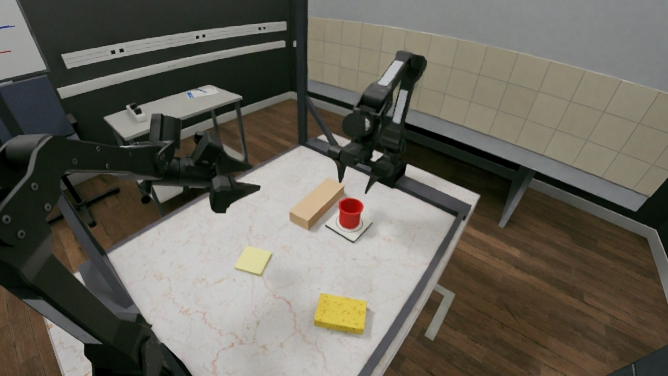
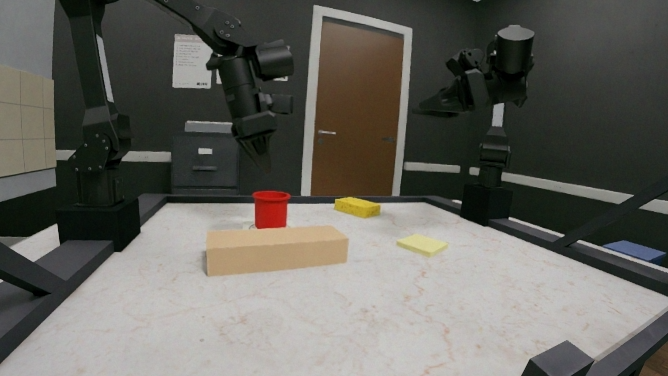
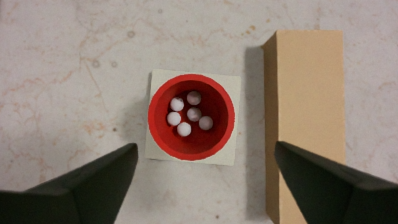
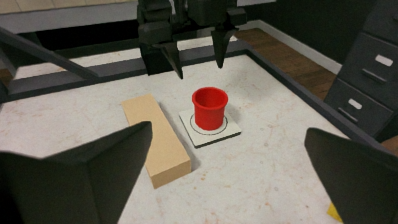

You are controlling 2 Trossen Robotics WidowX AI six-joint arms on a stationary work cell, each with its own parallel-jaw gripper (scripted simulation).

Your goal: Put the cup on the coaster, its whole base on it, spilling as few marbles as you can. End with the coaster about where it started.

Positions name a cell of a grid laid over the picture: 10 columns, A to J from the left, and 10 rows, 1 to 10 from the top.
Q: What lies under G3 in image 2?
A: My right gripper.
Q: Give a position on a yellow sponge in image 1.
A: F9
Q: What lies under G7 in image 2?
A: A pale yellow pad.
